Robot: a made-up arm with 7 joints.
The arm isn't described. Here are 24 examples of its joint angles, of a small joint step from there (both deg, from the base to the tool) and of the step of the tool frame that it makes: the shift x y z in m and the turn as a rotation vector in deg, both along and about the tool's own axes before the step.
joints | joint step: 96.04 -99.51 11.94 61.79 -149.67 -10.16 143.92 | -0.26 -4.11 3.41 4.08 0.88 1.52 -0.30
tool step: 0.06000 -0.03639 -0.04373 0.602 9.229 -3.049
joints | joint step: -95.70 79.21 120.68 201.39 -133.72 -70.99 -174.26 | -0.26 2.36 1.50 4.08 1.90 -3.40 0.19
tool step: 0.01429 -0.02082 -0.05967 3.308 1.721 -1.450
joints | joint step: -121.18 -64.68 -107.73 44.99 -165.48 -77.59 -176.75 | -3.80 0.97 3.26 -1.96 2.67 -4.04 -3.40
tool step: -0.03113 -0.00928 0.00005 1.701 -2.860 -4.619
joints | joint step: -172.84 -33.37 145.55 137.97 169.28 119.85 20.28 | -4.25 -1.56 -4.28 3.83 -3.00 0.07 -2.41
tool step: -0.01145 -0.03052 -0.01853 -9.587 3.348 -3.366
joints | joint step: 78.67 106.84 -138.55 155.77 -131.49 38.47 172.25 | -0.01 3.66 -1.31 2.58 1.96 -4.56 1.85
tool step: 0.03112 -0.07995 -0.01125 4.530 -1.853 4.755
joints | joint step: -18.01 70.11 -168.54 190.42 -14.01 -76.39 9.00 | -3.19 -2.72 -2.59 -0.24 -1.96 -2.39 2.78
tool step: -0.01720 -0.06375 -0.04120 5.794 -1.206 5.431
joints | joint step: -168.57 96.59 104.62 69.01 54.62 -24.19 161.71 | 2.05 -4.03 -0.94 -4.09 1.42 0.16 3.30
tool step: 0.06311 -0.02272 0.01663 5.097 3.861 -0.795
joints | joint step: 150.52 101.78 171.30 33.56 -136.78 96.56 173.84 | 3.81 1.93 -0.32 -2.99 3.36 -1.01 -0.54
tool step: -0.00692 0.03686 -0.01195 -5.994 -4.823 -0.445
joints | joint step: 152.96 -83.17 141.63 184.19 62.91 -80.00 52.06 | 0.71 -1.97 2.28 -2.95 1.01 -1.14 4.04
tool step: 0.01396 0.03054 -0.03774 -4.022 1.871 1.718
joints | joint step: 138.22 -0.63 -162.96 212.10 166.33 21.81 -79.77 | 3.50 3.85 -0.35 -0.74 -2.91 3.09 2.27
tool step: 0.00901 -0.05195 0.03448 5.939 0.357 1.957
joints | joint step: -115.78 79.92 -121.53 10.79 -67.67 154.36 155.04 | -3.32 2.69 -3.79 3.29 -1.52 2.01 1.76
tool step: 0.01538 -0.01800 0.01119 -6.109 3.626 1.656
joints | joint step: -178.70 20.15 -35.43 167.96 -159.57 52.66 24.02 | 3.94 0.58 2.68 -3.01 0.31 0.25 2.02
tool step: 0.03179 0.00987 -0.02448 4.878 1.385 7.160
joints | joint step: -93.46 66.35 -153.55 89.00 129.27 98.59 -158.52 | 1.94 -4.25 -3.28 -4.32 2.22 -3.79 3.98
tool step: -0.03987 0.00180 -0.10149 -9.779 -7.011 7.488
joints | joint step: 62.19 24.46 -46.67 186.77 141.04 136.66 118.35 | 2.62 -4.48 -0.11 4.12 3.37 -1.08 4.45
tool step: -0.09830 0.03799 0.04473 -2.222 3.029 -4.267
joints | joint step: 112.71 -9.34 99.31 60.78 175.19 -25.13 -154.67 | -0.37 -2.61 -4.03 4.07 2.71 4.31 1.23
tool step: 0.04549 0.00805 -0.00833 -0.189 8.613 5.526
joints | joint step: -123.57 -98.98 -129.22 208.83 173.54 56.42 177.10 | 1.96 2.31 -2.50 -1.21 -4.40 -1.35 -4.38
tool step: -0.00183 -0.06997 -0.00622 6.925 -1.316 -4.028
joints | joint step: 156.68 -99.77 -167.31 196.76 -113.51 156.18 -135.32 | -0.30 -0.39 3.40 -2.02 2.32 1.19 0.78
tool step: 0.02108 0.02783 0.00228 1.246 0.893 -5.353
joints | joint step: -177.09 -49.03 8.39 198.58 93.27 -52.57 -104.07 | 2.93 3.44 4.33 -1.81 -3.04 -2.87 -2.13
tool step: -0.07622 0.03918 0.03810 -6.120 -6.291 -4.630
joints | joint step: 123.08 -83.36 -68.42 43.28 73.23 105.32 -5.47 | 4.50 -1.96 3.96 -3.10 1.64 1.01 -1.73
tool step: 0.01778 0.03111 0.03292 2.863 -7.897 2.529
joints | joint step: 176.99 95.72 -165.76 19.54 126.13 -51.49 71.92 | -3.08 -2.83 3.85 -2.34 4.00 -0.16 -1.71
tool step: 0.02494 0.01963 0.00450 3.474 3.474 -5.327
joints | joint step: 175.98 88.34 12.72 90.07 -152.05 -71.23 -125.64 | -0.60 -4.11 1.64 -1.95 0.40 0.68 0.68
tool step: -0.03579 0.01134 -0.01793 1.972 0.425 -1.624
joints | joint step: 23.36 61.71 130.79 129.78 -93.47 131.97 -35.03 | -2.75 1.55 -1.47 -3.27 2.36 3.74 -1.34
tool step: -0.01888 0.00046 0.02613 3.235 -4.621 -1.940
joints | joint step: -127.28 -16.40 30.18 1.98 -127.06 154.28 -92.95 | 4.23 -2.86 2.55 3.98 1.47 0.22 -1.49
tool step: -0.04043 -0.01677 0.02303 4.162 3.248 5.618
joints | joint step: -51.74 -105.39 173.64 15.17 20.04 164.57 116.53 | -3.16 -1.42 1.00 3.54 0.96 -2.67 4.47
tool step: -0.00258 0.02063 -0.01190 4.535 1.579 3.390
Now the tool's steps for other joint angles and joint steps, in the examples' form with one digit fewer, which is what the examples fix.
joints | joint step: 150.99 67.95 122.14 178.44 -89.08 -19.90 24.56 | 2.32 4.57 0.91 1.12 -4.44 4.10 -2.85
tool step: -0.0774 0.0540 -0.0240 -4.27 -8.11 -5.87
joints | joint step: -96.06 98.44 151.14 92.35 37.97 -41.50 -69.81 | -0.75 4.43 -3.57 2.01 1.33 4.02 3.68
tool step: 0.0219 0.0871 0.0045 -3.13 0.31 6.51
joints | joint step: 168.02 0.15 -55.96 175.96 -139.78 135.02 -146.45 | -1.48 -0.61 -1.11 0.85 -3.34 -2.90 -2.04
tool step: -0.0174 -0.0080 0.0086 2.64 -3.52 2.18
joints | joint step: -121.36 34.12 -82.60 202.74 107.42 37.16 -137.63 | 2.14 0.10 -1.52 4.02 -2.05 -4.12 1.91
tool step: 0.0502 0.0337 0.0008 -3.98 0.26 -2.35
